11 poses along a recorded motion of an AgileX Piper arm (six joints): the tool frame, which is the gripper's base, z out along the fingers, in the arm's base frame.
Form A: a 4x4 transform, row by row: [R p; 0 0 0 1], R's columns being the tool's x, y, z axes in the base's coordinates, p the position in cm. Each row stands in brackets.
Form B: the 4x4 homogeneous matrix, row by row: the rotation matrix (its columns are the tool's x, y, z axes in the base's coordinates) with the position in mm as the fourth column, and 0 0 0 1 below. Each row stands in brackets. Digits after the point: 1 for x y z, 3 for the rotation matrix.
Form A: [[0.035, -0.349, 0.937, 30.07], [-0.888, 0.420, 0.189, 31.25], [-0.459, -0.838, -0.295, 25.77], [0, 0, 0, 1]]
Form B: [[0.035, -0.349, 0.937, 300.7], [-0.888, 0.420, 0.189, 312.5], [-0.459, -0.838, -0.295, 257.7], [0, 0, 0, 1]]
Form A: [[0.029, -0.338, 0.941, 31.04], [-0.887, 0.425, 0.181, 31.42], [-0.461, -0.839, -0.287, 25.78], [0, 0, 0, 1]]
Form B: [[0.029, -0.338, 0.941, 310.4], [-0.887, 0.425, 0.181, 314.2], [-0.461, -0.839, -0.287, 257.8], [0, 0, 0, 1]]
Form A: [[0.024, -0.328, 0.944, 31.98], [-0.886, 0.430, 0.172, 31.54], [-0.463, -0.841, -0.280, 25.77], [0, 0, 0, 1]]
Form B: [[0.024, -0.328, 0.944, 319.8], [-0.886, 0.430, 0.172, 315.4], [-0.463, -0.841, -0.280, 257.7], [0, 0, 0, 1]]
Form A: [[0.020, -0.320, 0.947, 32.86], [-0.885, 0.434, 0.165, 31.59], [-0.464, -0.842, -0.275, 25.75], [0, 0, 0, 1]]
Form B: [[0.020, -0.320, 0.947, 328.6], [-0.885, 0.434, 0.165, 315.9], [-0.464, -0.842, -0.275, 257.5], [0, 0, 0, 1]]
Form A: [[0.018, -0.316, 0.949, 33.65], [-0.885, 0.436, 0.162, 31.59], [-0.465, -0.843, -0.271, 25.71], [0, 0, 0, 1]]
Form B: [[0.018, -0.316, 0.949, 336.5], [-0.885, 0.436, 0.162, 315.9], [-0.465, -0.843, -0.271, 257.1], [0, 0, 0, 1]]
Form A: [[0.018, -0.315, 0.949, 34.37], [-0.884, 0.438, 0.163, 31.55], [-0.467, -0.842, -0.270, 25.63], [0, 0, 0, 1]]
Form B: [[0.018, -0.315, 0.949, 343.7], [-0.884, 0.438, 0.163, 315.5], [-0.467, -0.842, -0.270, 256.3], [0, 0, 0, 1]]
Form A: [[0.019, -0.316, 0.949, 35.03], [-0.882, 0.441, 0.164, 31.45], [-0.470, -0.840, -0.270, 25.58], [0, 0, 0, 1]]
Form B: [[0.019, -0.316, 0.949, 350.3], [-0.882, 0.441, 0.164, 314.5], [-0.470, -0.840, -0.270, 255.8], [0, 0, 0, 1]]
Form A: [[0.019, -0.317, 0.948, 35.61], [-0.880, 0.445, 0.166, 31.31], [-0.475, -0.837, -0.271, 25.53], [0, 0, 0, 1]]
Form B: [[0.019, -0.317, 0.948, 356.1], [-0.880, 0.445, 0.166, 313.1], [-0.475, -0.837, -0.271, 255.3], [0, 0, 0, 1]]
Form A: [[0.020, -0.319, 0.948, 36.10], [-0.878, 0.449, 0.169, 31.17], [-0.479, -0.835, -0.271, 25.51], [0, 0, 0, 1]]
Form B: [[0.020, -0.319, 0.948, 361.0], [-0.878, 0.449, 0.169, 311.7], [-0.479, -0.835, -0.271, 255.1], [0, 0, 0, 1]]
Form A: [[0.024, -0.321, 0.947, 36.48], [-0.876, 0.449, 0.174, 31.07], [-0.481, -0.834, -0.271, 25.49], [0, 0, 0, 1]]
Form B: [[0.024, -0.321, 0.947, 364.8], [-0.876, 0.449, 0.174, 310.7], [-0.481, -0.834, -0.271, 254.9], [0, 0, 0, 1]]
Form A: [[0.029, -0.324, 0.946, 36.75], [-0.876, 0.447, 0.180, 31.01], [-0.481, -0.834, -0.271, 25.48], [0, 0, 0, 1]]
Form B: [[0.029, -0.324, 0.946, 367.5], [-0.876, 0.447, 0.180, 310.1], [-0.481, -0.834, -0.271, 254.8], [0, 0, 0, 1]]
